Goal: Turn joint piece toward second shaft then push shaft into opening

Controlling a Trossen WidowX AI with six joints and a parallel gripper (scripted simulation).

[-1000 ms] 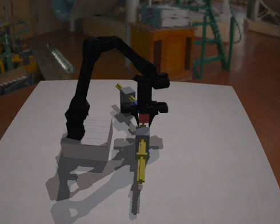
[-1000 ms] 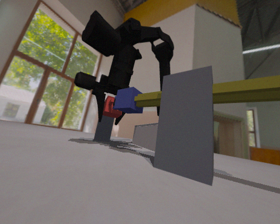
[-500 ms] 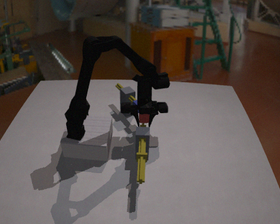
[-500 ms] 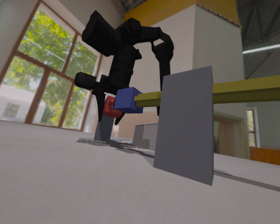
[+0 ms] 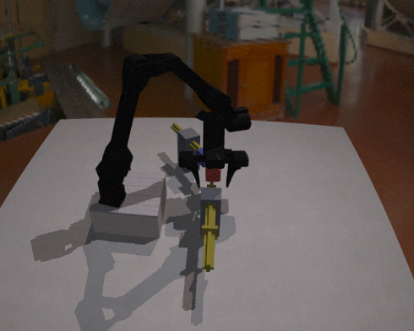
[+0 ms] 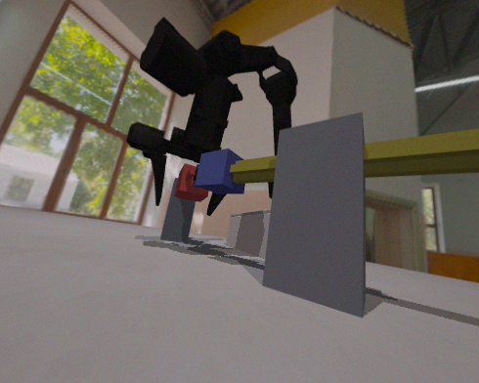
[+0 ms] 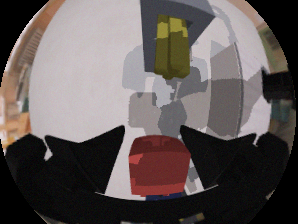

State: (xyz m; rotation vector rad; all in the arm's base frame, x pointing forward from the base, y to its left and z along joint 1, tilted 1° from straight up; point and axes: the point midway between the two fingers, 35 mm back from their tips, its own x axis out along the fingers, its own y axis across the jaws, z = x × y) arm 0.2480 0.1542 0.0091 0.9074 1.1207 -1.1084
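Now: the red square joint piece 10 mm behind my gripper tip, 20 mm to the left of it and 40 mm above it.
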